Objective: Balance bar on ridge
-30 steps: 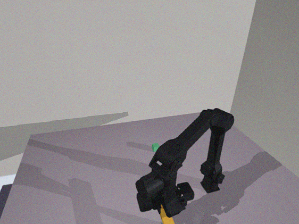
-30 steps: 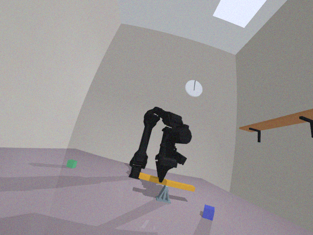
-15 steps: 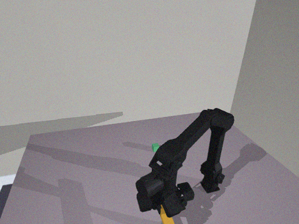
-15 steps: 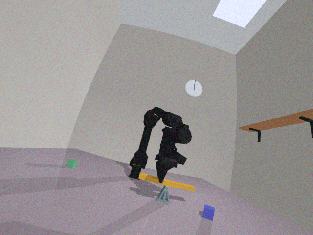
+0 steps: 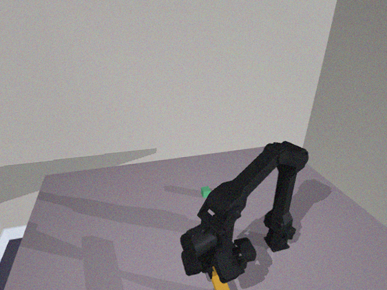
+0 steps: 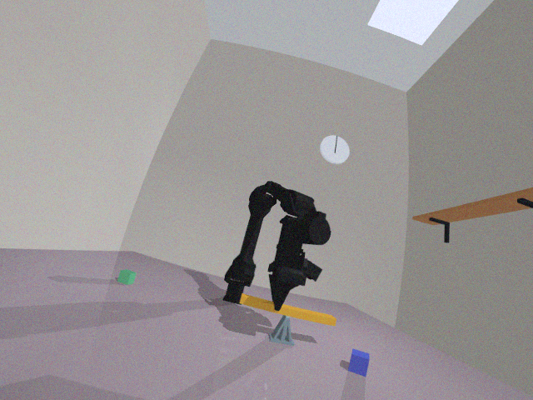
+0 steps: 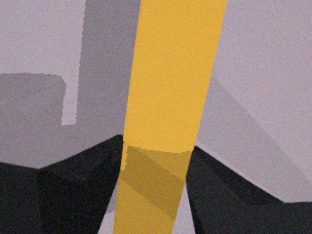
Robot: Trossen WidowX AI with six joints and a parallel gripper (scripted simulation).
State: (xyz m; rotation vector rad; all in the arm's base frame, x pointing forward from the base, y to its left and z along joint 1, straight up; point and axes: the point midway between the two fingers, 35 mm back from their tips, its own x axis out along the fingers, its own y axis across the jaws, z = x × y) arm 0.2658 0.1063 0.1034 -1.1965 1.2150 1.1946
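Now: the yellow bar 3 cm to the left of my gripper tip. The rest, counted from my gripper tip: blue cube (10 cm ahead, 17 cm to the left, 5 cm below); then green cube (11 cm behind, 42 cm to the right, 5 cm below).
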